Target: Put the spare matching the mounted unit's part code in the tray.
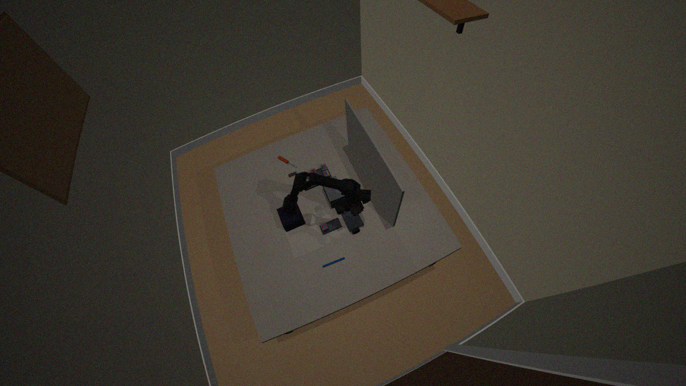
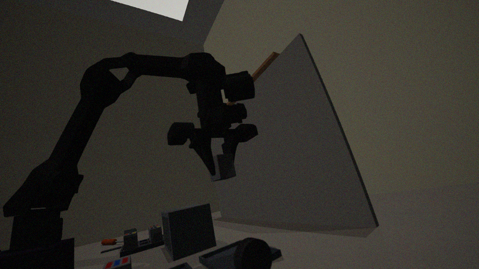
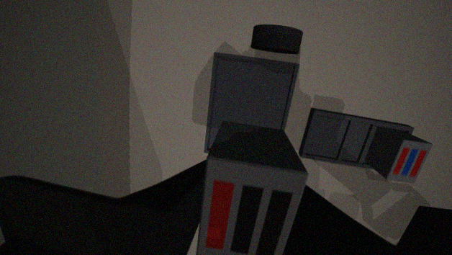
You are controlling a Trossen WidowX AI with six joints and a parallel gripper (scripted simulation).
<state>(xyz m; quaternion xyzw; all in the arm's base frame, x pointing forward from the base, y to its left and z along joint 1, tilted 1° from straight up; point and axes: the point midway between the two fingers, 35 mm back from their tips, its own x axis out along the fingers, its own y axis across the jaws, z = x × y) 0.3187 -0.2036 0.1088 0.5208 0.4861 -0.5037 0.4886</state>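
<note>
Now: the grey tray 150 mm below my gripper tip. From my gripper tip the other things lie so: dark cylinder 20 mm behind, 80 mm to the right, 130 mm below; then grey mounted unit 30 mm behind, 220 mm to the left, 100 mm below; then rack 140 mm behind, 20 mm to the left, 150 mm below.
</note>
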